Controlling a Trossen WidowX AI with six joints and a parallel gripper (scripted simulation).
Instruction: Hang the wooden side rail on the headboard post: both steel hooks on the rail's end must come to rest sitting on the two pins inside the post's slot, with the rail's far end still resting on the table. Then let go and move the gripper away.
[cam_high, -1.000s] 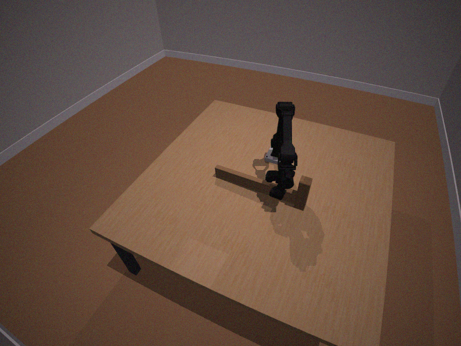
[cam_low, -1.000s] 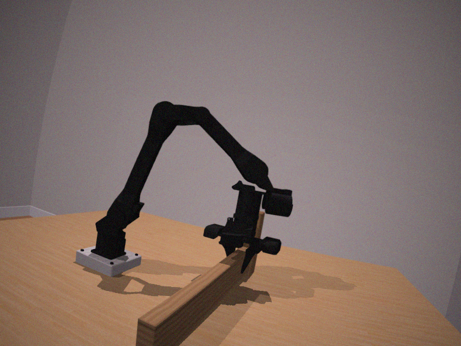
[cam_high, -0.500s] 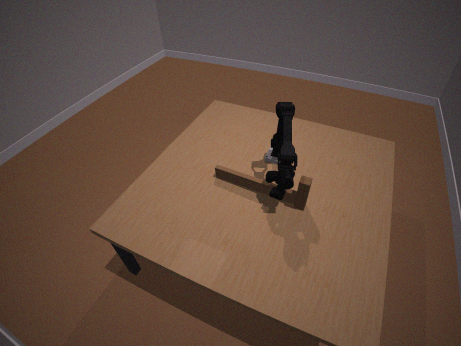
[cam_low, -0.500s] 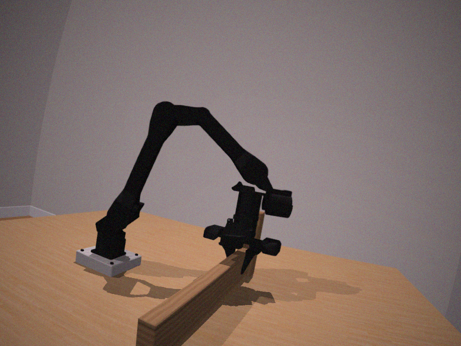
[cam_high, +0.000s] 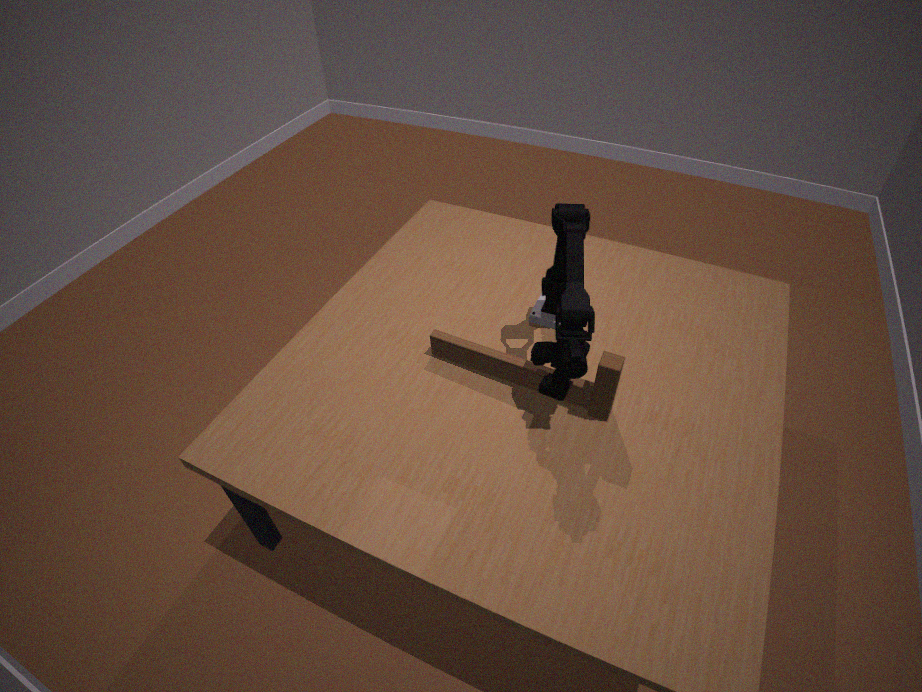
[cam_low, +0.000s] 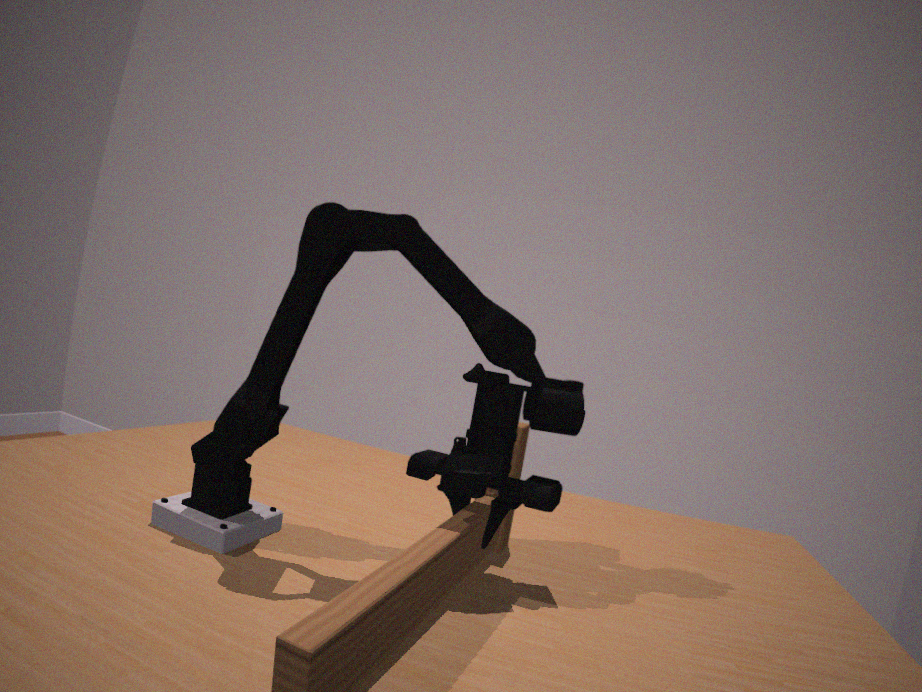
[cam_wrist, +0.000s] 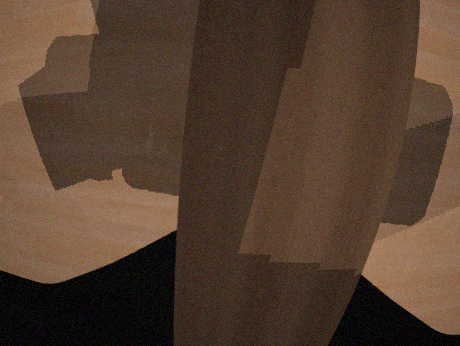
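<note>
My gripper tip is 10 cm to the right of the headboard post and 5 cm below it.
</note>
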